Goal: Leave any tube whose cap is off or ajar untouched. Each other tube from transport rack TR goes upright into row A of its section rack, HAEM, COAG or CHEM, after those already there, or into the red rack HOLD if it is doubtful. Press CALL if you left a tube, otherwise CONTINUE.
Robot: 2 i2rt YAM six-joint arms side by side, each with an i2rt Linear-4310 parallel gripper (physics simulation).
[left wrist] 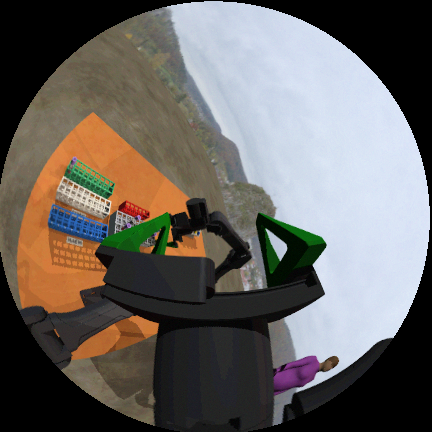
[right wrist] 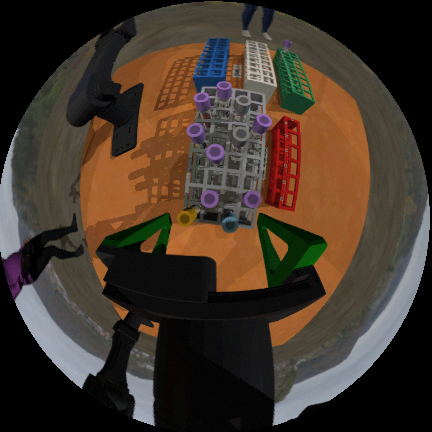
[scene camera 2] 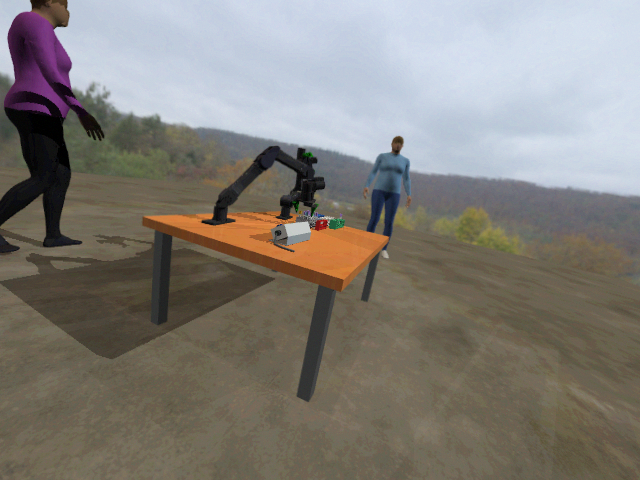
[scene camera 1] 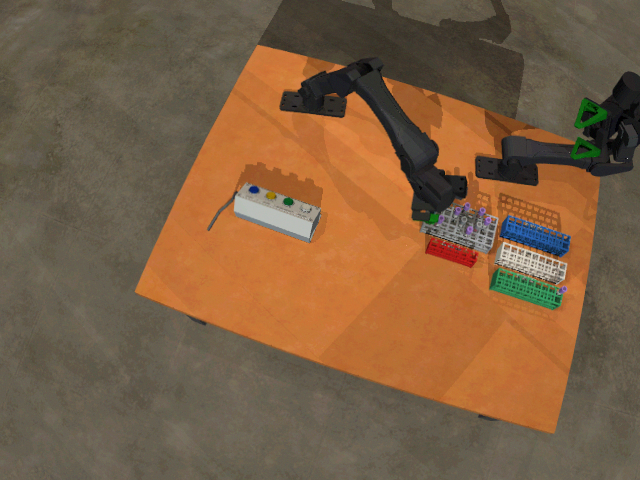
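Where they show: left gripper, fingertip midpoint: (left wrist: 212,217) (scene camera 2: 313,163) (scene camera 1: 574,143); right gripper, fingertip midpoint: (left wrist: 155,234) (right wrist: 213,217) (scene camera 2: 304,214); left arm's base at its link origin: (right wrist: 127,115) (scene camera 2: 284,217) (scene camera 1: 506,171); right arm's base at its link origin: (scene camera 2: 219,222) (scene camera 1: 313,104).
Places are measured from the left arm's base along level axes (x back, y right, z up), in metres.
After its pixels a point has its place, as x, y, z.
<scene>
The grey transport rack TR (scene camera 1: 491,246) @(-0.267, 0.068, 0.056) holds several purple-capped tubes (right wrist: 215,153) @(-0.190, 0.175, 0.094), two grey-capped tubes (right wrist: 242,105) @(-0.222, 0.122, 0.093) (right wrist: 241,136) @(-0.215, 0.160, 0.094), one yellow-capped tube (right wrist: 186,217) @(-0.157, 0.230, 0.094) and one light-blue-capped tube (right wrist: 230,223) @(-0.198, 0.239, 0.094). Cap seating is too small to judge. HAEM is the blue rack (right wrist: 206,84) @(-0.188, 0.022, 0.036); the white rack (right wrist: 260,89) @(-0.275, 0.039, 0.038) and green rack (right wrist: 298,105) @(-0.352, 0.052, 0.027) stand beside it. A purple-capped tube (scene camera 1: 563,290) @(-0.380, -0.129, 0.094) (right wrist: 287,45) is at the green rack's far end. The red rack HOLD (right wrist: 283,204) @(-0.274, 0.232, 0.050) is beside TR. My right gripper (right wrist: 213,217) @(-0.182, 0.236, 0.079) (scene camera 2: 305,209) @(-0.182, 0.236, 0.079) is open above TR's near end. My left gripper is open, far from the racks.
A white box (scene camera 1: 273,219) @(-0.260, 0.653, 0.055) with blue, yellow, green and white buttons stands to the left in scene camera 1; its lettering is unreadable. A cable (scene camera 1: 219,212) @(-0.238, 0.814, 0.007) runs from it. The left arm's base (scene camera 1: 506,171) @(-0.026, 0.017, 0.047) is near TR. Two people (scene camera 2: 38,67) (scene camera 2: 391,173) stand beyond the table.
</scene>
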